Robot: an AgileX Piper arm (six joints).
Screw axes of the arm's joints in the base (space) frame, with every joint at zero. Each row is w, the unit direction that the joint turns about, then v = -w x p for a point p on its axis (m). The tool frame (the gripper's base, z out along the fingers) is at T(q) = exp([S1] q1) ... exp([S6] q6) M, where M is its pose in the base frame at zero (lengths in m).
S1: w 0 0 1 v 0.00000 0.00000 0.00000
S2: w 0 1 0 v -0.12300 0.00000 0.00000
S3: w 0 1 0 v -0.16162 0.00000 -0.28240
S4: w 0.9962 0 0.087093 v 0.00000 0.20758 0.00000
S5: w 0 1 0 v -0.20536 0.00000 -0.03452
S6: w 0.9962 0 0.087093 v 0.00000 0.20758 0.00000
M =
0.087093 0 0.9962 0.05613
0 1 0 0.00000
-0.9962 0 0.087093 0.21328
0 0 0 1
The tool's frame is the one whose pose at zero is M.
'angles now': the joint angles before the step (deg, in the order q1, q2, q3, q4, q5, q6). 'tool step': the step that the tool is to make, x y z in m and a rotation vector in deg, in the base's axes. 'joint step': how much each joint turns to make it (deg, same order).
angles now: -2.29 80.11 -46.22 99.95 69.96 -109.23
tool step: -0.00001 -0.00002 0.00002 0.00 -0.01 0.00
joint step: -0.01 0.00 0.00 0.00 0.01 -0.01
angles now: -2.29 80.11 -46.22 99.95 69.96 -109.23
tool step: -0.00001 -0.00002 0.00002 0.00 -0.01 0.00
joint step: -0.01 0.00 0.00 0.00 0.01 -0.01
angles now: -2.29 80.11 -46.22 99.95 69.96 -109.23
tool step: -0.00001 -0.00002 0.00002 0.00 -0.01 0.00
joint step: -0.01 0.00 0.00 0.00 0.01 -0.01
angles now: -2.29 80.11 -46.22 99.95 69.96 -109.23
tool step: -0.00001 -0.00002 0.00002 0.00 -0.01 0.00
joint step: -0.01 0.00 0.00 0.00 0.01 -0.01
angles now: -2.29 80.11 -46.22 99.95 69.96 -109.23
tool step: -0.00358 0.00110 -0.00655 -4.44 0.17 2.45
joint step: -0.01 0.00 0.00 -5.08 0.00 0.00
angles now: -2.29 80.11 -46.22 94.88 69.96 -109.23
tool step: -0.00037 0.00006 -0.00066 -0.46 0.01 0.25
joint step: 0.00 0.00 0.00 -0.52 0.00 0.00
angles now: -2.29 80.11 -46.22 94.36 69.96 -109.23
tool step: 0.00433 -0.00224 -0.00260 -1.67 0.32 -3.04
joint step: 0.00 0.00 0.00 0.00 -3.48 -0.01
